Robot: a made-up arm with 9 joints. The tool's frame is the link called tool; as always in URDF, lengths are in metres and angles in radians.
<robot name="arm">
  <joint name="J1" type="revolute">
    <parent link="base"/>
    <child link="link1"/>
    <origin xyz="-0.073 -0.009 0.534" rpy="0 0 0"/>
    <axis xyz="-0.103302 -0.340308 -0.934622"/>
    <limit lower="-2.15" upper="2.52"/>
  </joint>
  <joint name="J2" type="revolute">
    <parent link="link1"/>
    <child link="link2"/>
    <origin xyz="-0.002 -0.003 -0.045" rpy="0 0 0"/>
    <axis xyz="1 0 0"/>
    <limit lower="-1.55" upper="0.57"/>
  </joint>
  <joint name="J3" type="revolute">
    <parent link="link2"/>
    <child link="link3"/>
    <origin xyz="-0.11 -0.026 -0.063" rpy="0 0 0"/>
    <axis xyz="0 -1 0"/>
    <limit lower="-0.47" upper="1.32"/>
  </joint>
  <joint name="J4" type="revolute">
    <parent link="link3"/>
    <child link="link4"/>
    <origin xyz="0.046 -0.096 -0.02" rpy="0 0 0"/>
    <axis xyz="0 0 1"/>
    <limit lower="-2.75" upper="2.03"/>
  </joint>
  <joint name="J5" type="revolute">
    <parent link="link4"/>
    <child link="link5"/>
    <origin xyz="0.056 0.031 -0.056" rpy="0 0 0"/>
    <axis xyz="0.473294 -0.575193 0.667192"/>
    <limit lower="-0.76" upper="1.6"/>
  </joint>
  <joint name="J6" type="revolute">
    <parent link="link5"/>
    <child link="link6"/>
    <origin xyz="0.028 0.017 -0.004" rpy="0 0 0"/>
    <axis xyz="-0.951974 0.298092 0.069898"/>
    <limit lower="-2.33" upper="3"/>
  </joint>
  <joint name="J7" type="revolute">
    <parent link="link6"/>
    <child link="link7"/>
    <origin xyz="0.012 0.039 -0.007" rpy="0 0 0"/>
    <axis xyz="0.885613 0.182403 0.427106"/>
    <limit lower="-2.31" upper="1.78"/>
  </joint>
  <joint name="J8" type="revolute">
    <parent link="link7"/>
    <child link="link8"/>
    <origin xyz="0.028 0.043 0.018" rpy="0 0 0"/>
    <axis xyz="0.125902 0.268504 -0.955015"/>
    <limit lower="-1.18" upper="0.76"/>
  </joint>
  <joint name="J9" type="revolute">
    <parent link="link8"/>
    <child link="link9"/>
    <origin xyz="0.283 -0.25 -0.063" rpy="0 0 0"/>
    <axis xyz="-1 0 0"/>
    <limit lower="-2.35" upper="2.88"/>
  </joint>
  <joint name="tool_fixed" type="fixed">
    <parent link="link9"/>
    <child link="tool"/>
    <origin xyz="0.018 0.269 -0.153" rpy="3.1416 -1.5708 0"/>
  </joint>
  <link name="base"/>
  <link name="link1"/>
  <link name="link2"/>
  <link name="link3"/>
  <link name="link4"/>
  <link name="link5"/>
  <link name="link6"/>
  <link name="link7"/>
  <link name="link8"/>
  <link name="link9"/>
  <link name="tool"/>
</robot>
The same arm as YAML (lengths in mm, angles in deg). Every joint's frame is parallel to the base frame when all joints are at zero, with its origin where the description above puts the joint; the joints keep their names.
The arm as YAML. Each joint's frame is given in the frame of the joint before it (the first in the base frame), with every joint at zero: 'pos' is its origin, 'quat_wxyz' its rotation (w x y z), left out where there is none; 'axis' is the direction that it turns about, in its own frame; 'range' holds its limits. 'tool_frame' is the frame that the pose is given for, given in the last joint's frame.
length_unit: mm
angle_unit: deg
joints:
  - joint: J1
    pos: [-73.0, -9.0, 534.0]
    axis: [-0.103302, -0.340308, -0.934622]
    range: [-123.19, 144.39]
  - joint: J2
    pos: [-2.0, -3.0, -45.0]
    axis: [1.0, 0.0, 0.0]
    range: [-88.81, 32.66]
  - joint: J3
    pos: [-110.0, -26.0, -63.0]
    axis: [0.0, -1.0, 0.0]
    range: [-26.93, 75.63]
  - joint: J4
    pos: [46.0, -96.0, -20.0]
    axis: [0.0, 0.0, 1.0]
    range: [-157.56, 116.31]
  - joint: J5
    pos: [56.0, 31.0, -56.0]
    axis: [0.473294, -0.575193, 0.667192]
    range: [-43.54, 91.67]
  - joint: J6
    pos: [28.0, 17.0, -4.0]
    axis: [-0.951974, 0.298092, 0.069898]
    range: [-133.5, 171.89]
  - joint: J7
    pos: [12.0, 39.0, -7.0]
    axis: [0.885613, 0.182403, 0.427106]
    range: [-132.35, 101.99]
  - joint: J8
    pos: [28.0, 43.0, 18.0]
    axis: [0.125902, 0.268504, -0.955015]
    range: [-67.61, 43.54]
  - joint: J9
    pos: [283.0, -250.0, -63.0]
    axis: [-1.0, 0.0, 0.0]
    range: [-134.65, 165.01]
tool_frame:
  pos: [18.0, 269.0, -153.0]
  quat_wxyz: [0.000003, -0.707106, -0.000003, -0.707108]

